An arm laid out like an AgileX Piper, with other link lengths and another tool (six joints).
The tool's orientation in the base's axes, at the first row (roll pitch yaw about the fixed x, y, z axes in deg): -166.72 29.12 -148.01
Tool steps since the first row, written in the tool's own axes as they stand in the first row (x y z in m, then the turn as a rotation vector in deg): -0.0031 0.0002 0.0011 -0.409 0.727 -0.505; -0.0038 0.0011 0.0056 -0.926 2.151 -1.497; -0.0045 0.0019 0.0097 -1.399 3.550 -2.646; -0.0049 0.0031 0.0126 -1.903 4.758 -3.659; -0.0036 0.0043 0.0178 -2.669 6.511 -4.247; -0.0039 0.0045 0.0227 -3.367 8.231 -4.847; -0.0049 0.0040 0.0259 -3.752 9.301 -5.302; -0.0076 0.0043 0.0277 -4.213 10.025 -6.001; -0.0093 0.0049 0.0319 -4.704 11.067 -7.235
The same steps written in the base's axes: 0.0028 0.0017 0.0005 -0.267 0.804 0.483; 0.0053 0.0030 -0.0031 -1.003 2.248 1.292; 0.0076 0.0043 -0.0064 -1.842 3.640 2.218; 0.0089 0.0057 -0.0090 -2.507 4.885 3.082; 0.0102 0.0065 -0.0142 -2.985 6.757 3.603; 0.0129 0.0071 -0.0183 -3.506 8.568 4.108; 0.0155 0.0073 -0.0204 -3.909 9.668 4.467; 0.0183 0.0089 -0.0207 -4.238 10.482 5.141; 0.0215 0.0104 -0.0236 -4.958 11.562 6.220
